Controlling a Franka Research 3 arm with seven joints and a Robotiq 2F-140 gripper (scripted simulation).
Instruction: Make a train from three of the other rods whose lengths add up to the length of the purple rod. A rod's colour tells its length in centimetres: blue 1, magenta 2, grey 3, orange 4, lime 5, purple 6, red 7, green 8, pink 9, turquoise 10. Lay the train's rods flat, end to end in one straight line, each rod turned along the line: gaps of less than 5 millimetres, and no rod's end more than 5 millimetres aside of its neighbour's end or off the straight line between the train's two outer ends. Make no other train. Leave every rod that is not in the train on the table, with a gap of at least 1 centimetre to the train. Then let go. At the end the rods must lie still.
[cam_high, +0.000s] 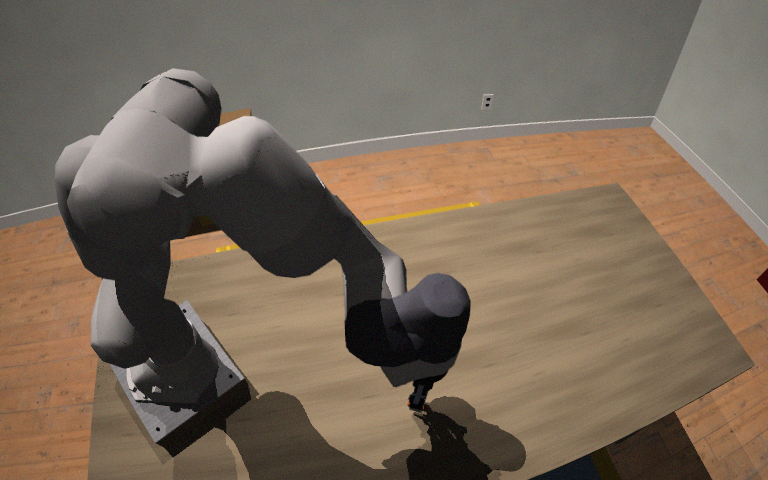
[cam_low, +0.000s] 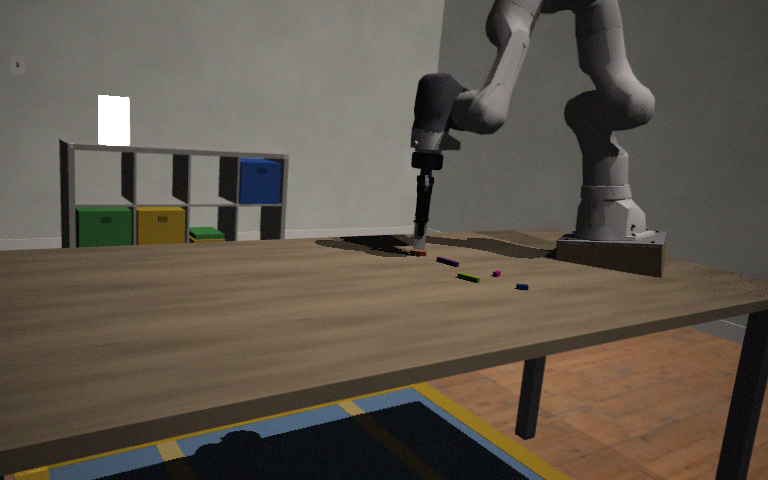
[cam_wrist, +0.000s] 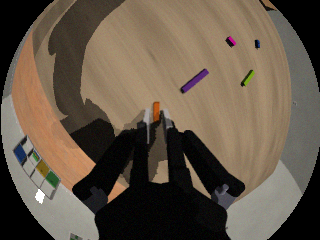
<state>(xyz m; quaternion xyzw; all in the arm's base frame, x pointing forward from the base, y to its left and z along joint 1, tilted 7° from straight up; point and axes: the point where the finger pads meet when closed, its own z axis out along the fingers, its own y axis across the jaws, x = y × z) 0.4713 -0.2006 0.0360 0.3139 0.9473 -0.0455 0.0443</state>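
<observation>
Right now my hand is 5 cm above the orange rod. Also, from my hand: lime rod 5 cm ahead, 22 cm to the left, 5 cm below; then magenta rod 5 cm behind, 22 cm to the left, 5 cm below; then purple rod 1 cm behind, 9 cm to the left, 5 cm below.
</observation>
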